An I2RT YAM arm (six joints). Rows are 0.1 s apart.
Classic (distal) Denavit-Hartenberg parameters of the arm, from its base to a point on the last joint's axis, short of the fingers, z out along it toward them. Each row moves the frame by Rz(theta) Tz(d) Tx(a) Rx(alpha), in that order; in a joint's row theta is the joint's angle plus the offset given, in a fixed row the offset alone. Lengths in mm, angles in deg.
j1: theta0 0, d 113.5, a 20, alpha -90
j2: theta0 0, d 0, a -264, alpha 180
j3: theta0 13.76, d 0, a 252.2, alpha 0
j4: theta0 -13.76, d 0, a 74, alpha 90
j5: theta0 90, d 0, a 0, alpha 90
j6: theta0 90, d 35.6, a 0, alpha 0
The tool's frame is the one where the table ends.
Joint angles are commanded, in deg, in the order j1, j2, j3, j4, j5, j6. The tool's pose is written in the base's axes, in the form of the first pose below.
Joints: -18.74 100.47 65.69 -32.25 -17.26 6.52
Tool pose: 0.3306, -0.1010, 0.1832, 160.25, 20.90, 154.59
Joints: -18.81 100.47 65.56 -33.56 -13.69 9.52
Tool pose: 0.3274, -0.1026, 0.1811, 162.91, 19.00, 151.41
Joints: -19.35 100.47 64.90 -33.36 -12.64 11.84
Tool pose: 0.3245, -0.1057, 0.1779, 163.27, 18.06, 148.49
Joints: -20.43 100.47 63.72 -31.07 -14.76 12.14
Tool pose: 0.3228, -0.1106, 0.1742, 160.90, 18.63, 147.18
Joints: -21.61 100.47 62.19 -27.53 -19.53 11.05
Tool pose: 0.3219, -0.1147, 0.1703, 156.28, 20.10, 147.30
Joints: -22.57 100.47 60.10 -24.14 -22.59 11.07
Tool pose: 0.3187, -0.1177, 0.1637, 153.09, 20.84, 146.50
